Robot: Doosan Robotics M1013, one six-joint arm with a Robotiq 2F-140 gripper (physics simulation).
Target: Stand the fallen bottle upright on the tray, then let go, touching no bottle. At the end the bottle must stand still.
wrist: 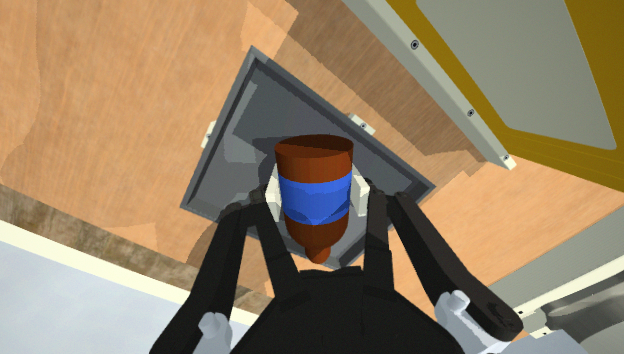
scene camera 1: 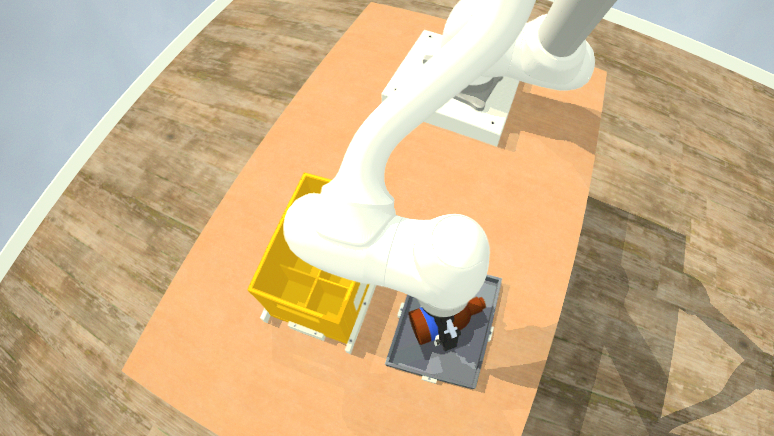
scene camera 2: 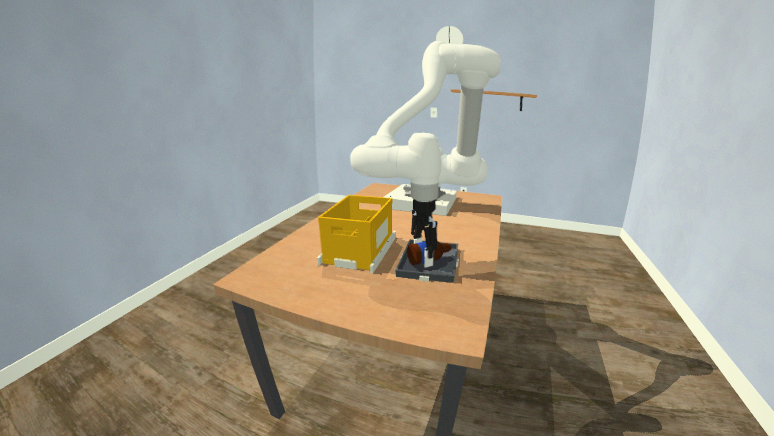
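Pixels of known places: gripper, fingertip midpoint: [scene camera 2: 423, 260]; arm's base at its link origin: [wrist: 585, 299].
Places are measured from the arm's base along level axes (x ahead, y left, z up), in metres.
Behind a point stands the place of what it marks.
A brown bottle [scene camera 1: 419, 327] @(y 0.216, x 0.681, z 0.026 m) [scene camera 2: 414, 254] @(y 0.221, x 0.692, z 0.001 m) [wrist: 314, 200] @(y 0.234, x 0.652, z 0.027 m) with a blue band lies on its side in the grey tray [scene camera 1: 466, 369] @(y 0.342, x 0.697, z -0.047 m) [scene camera 2: 411, 274] @(y 0.240, x 0.758, z -0.037 m) [wrist: 295, 110] @(y 0.200, x 0.709, z -0.047 m). In scene camera 1 its wide base points left and its neck points right towards the tray's edge. My gripper [scene camera 2: 423, 250] @(y 0.235, x 0.643, z -0.044 m) [wrist: 313, 172] @(y 0.235, x 0.643, z -0.044 m) points down over the tray. Its white finger pads press on both sides of the bottle at the blue band, so it is shut on the bottle. In scene camera 1 the wrist hides part of the bottle and one finger.
A yellow crate [scene camera 1: 308, 320] @(y 0.027, x 0.784, z 0.053 m) [scene camera 2: 346, 249] @(y 0.013, x 0.786, z 0.016 m) [wrist: 590, 167] @(y 0.049, x 0.529, z 0.049 m) with inner compartments stands left of the tray in the scene views, between pale rails. Small pale blocks sit against the tray's outside. The arm's white base plate [scene camera 1: 465, 123] @(y 0.067, x 0.146, z -0.003 m) [scene camera 2: 398, 201] @(y -0.086, x 0.164, z -0.004 m) stands at the back of the table.
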